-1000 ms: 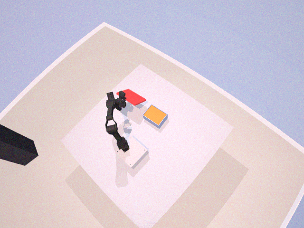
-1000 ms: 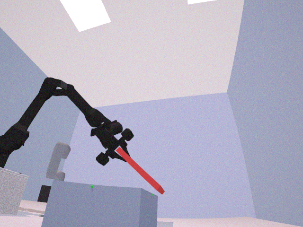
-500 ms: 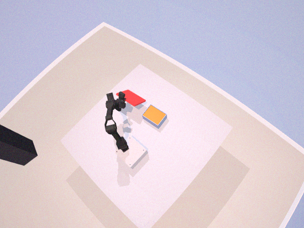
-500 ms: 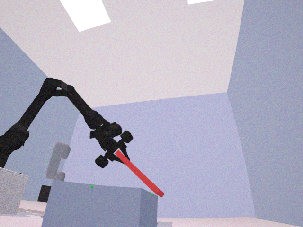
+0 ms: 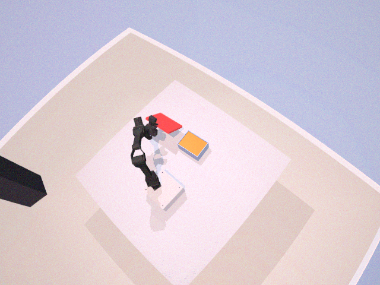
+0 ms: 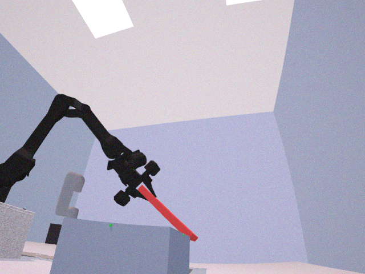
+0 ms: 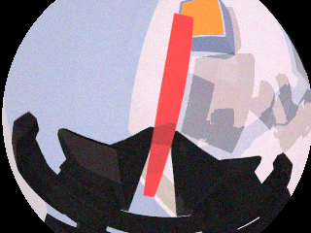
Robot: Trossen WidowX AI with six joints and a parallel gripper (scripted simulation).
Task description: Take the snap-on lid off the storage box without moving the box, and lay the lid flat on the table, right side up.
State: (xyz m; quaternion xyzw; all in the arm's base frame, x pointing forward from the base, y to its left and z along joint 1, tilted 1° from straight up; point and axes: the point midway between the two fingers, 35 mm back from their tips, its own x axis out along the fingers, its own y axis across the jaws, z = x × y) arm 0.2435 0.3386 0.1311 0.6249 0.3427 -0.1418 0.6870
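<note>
Right now the red lid is 6 cm ahead of my gripper tip, 2 cm to the left of it and 5 cm below it. Also, from my gripper tip: storage box 14 cm ahead, 24 cm to the right, 16 cm below.
</note>
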